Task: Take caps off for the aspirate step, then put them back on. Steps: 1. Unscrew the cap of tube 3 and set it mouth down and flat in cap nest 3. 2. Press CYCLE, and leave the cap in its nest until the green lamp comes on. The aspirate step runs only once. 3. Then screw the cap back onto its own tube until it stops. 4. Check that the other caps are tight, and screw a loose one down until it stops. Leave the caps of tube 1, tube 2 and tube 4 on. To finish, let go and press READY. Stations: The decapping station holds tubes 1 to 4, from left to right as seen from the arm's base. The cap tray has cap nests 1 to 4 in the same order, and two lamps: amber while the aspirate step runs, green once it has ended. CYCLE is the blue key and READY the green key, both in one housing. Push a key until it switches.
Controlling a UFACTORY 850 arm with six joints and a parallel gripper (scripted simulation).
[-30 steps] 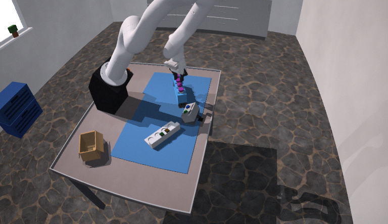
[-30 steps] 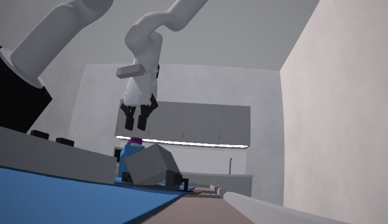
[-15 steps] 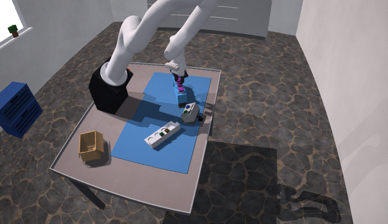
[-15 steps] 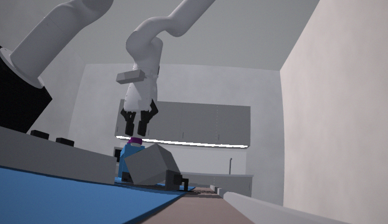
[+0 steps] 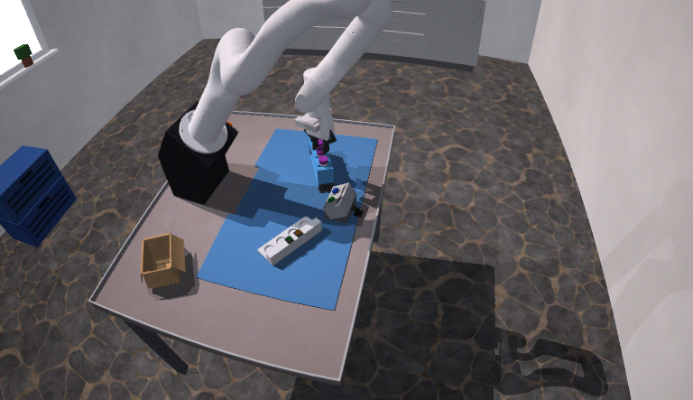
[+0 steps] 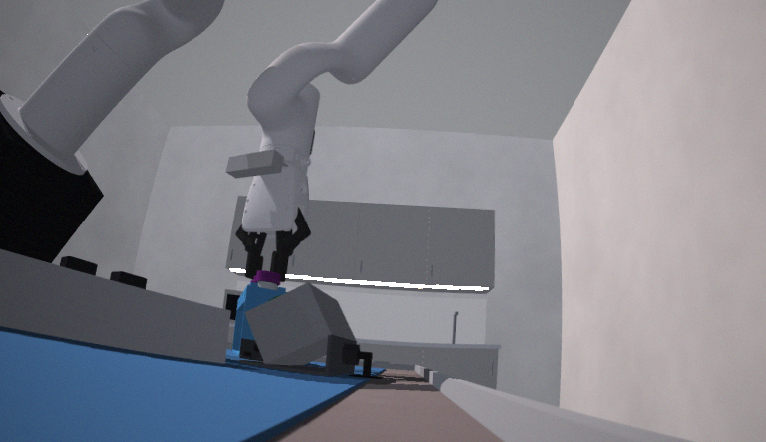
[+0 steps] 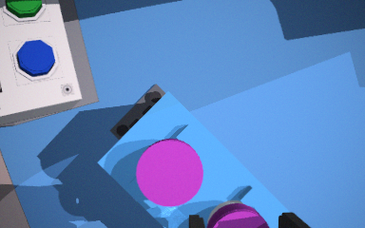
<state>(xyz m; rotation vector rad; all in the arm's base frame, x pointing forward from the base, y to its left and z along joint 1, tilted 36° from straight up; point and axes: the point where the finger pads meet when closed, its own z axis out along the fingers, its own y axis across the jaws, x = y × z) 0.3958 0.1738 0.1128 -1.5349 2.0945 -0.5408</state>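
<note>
Now: hand 2 cm above the magenta cap. From my hand the other things lie so: grey key housing: 11 cm ahead, 17 cm to the right, 8 cm below; blue key: 9 cm ahead, 14 cm to the right, 7 cm below; green key: 9 cm ahead, 19 cm to the right, 7 cm below.
</note>
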